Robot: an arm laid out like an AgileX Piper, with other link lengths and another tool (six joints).
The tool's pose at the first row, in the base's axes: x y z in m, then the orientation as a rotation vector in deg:
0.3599 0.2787 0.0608 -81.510 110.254 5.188
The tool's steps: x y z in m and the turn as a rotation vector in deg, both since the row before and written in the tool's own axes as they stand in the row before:
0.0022 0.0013 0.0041 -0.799 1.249 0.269
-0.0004 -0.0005 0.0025 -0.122 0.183 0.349
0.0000 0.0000 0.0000 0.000 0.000 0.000
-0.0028 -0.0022 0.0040 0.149 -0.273 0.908
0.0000 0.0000 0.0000 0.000 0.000 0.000
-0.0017 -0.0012 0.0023 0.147 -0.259 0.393
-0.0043 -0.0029 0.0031 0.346 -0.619 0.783
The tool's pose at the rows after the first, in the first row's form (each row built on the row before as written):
0.3606 0.2793 0.0561 -82.150 111.631 5.224
0.3623 0.2805 0.0546 -81.948 112.061 5.376
0.3623 0.2805 0.0546 -81.948 112.061 5.376
0.3666 0.2837 0.0539 -80.890 112.469 5.831
0.3666 0.2837 0.0539 -80.890 112.469 5.831
0.3690 0.2856 0.0536 -80.335 112.512 6.042
0.3737 0.2892 0.0547 -79.165 112.497 6.478

